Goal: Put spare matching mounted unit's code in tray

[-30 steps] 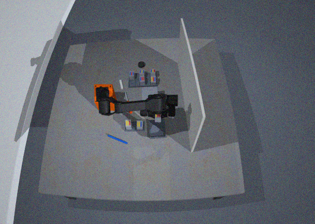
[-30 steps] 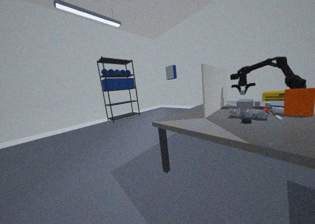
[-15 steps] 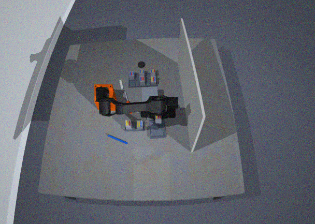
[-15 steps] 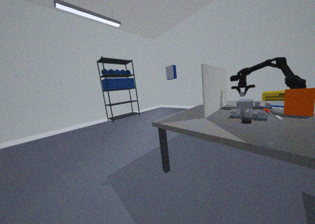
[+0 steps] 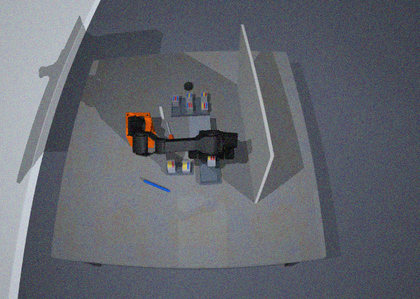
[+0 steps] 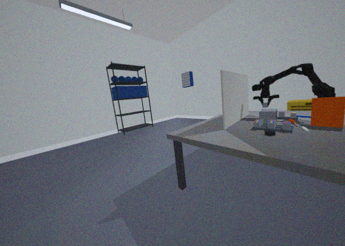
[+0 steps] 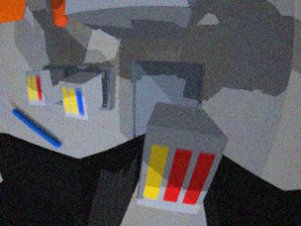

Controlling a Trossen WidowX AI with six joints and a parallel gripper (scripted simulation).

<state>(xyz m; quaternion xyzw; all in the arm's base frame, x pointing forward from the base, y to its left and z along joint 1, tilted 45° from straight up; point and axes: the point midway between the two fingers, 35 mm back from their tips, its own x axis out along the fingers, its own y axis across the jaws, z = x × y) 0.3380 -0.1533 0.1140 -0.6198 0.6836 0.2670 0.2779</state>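
The grey square tray lies 1 cm behind my gripper tip and 11 cm below it. Round my gripper tip: tall grey panel 18 cm ahead, 18 cm to the left, 11 cm above; then grey spare block 2 cm above; then blue marker pen 26 cm behind, 7 cm to the right, 11 cm below.
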